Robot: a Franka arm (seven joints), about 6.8 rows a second.
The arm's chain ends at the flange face. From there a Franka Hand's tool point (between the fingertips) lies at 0.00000 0.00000 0.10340 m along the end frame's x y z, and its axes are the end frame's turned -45 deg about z.
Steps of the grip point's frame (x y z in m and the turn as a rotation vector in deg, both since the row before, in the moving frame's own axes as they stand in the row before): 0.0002 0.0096 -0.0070 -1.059 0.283 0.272; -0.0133 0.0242 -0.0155 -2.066 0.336 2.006; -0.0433 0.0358 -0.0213 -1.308 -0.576 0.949; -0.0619 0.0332 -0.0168 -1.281 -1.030 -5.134; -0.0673 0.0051 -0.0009 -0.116 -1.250 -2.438; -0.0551 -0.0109 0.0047 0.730 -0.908 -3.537; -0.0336 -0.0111 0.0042 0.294 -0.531 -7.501; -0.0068 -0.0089 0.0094 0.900 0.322 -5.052; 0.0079 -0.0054 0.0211 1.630 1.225 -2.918
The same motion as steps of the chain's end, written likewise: 0.0052 0.0057 -0.0070 -0.549 0.949 0.272; 0.0047 0.0243 -0.0154 -1.223 1.698 2.006; -0.0062 0.0535 -0.0213 -1.332 0.518 0.949; -0.0207 0.0643 -0.0168 -1.634 0.177 -5.134; -0.0426 0.0494 -0.0009 -0.966 -0.802 -2.438; -0.0446 0.0310 0.0047 -0.126 -1.158 -3.537; -0.0306 0.0155 0.0042 -0.168 -0.583 -7.501; -0.0103 0.0000 0.0094 0.864 -0.409 -5.052; 0.0024 -0.0058 0.0212 2.019 -0.286 -2.918
